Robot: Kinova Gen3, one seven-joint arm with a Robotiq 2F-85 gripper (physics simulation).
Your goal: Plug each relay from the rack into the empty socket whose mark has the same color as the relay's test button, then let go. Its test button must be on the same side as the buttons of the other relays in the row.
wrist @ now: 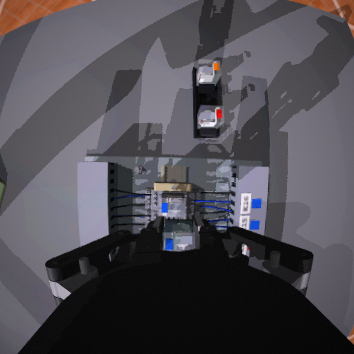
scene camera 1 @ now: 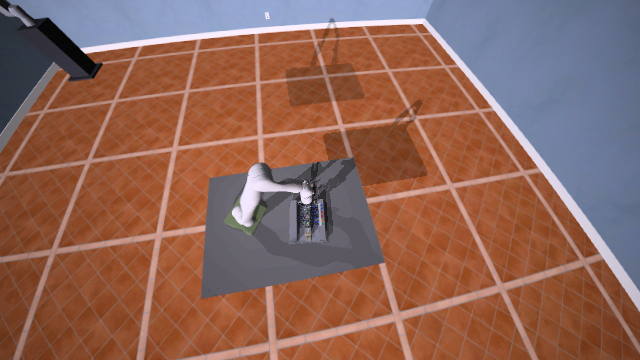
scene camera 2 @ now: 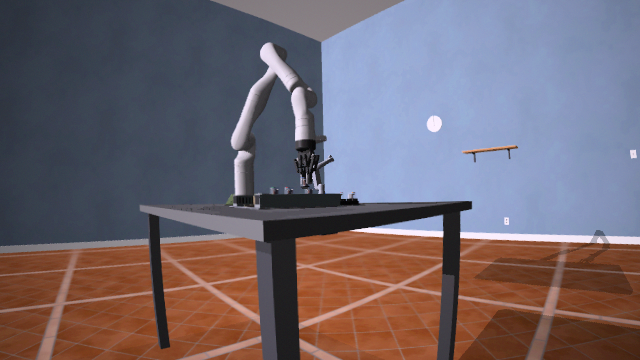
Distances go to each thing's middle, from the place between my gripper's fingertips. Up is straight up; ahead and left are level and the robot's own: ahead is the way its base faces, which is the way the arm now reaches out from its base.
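My hand: 7 cm above the black rack (wrist: 205,93), 5 cm short of it, 15 cm to the right of it.
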